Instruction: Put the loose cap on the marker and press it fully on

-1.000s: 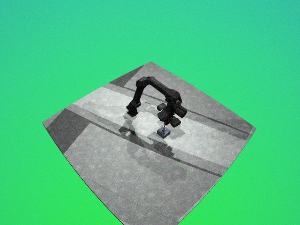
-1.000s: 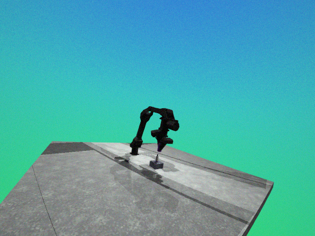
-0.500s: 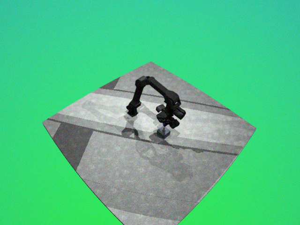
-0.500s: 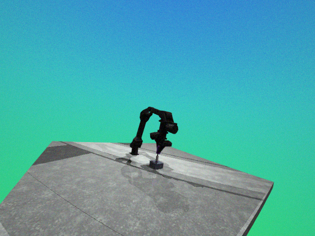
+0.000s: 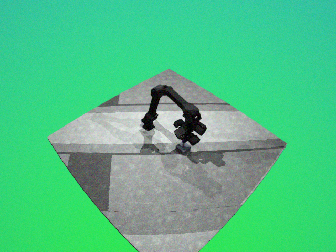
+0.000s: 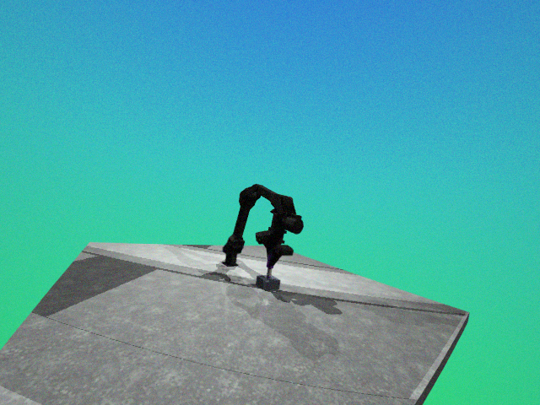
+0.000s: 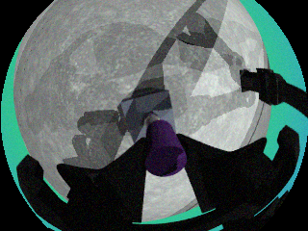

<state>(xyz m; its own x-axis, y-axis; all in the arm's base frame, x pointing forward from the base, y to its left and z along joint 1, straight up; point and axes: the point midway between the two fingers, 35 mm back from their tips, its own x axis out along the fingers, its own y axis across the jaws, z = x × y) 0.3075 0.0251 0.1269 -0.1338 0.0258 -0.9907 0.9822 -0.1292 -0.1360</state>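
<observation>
Right now the holder block is 8 cm below my gripper tip. Round my gripper tip: purple cap (1 cm above).
</observation>
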